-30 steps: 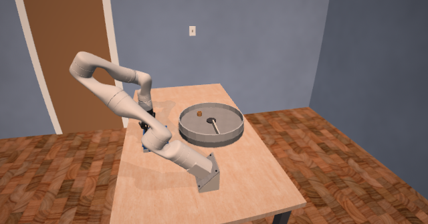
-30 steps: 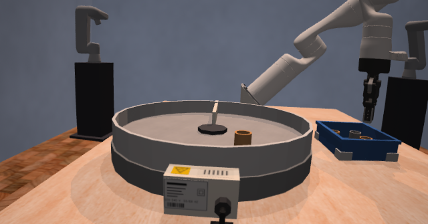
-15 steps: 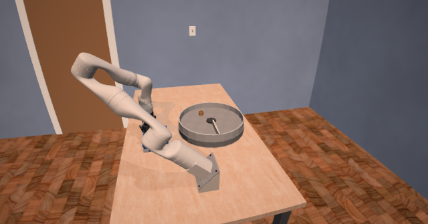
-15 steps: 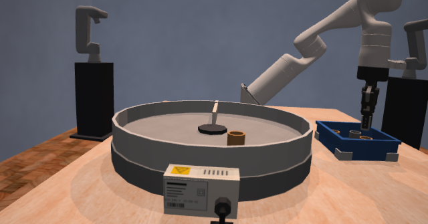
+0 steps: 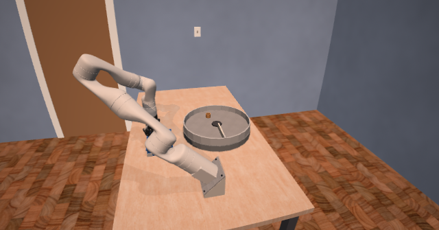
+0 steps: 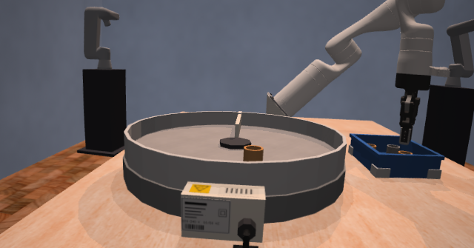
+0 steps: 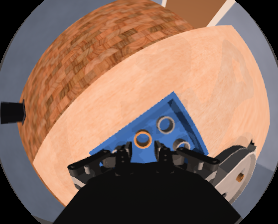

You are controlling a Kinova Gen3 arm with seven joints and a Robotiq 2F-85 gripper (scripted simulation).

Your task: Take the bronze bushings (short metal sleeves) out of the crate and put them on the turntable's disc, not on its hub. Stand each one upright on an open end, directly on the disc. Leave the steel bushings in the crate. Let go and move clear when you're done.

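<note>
My hand is 3 cm to the left of the blue crate and 5 cm above it. Round my hand: grey turntable disc (12 cm ahead, 38 cm to the right, 2 cm below).
</note>
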